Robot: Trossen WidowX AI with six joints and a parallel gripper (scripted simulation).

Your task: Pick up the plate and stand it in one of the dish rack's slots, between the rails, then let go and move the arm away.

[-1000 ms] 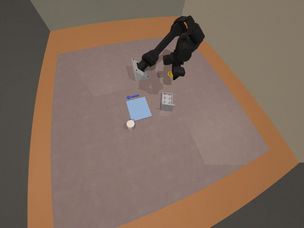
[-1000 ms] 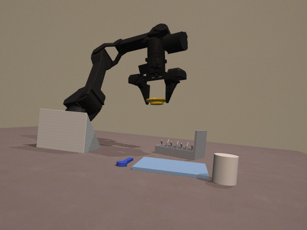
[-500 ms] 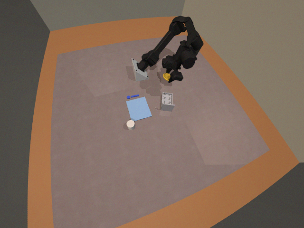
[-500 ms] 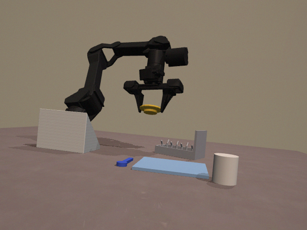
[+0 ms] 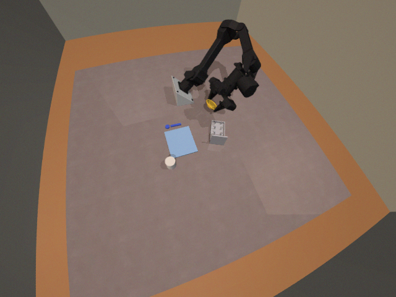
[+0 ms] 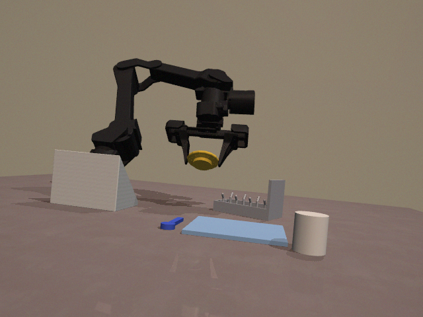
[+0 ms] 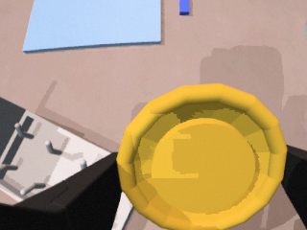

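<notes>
Now: gripper tip 100 mm short of the grey dish rack, 20 mm to the right of it and 70 mm above it. Round my gripper tip: yellow plate: 10 mm above; then blue spoon: 20 mm ahead, 200 mm to the right, 90 mm below; then light blue mat: 120 mm ahead, 170 mm to the right, 90 mm below.
</notes>
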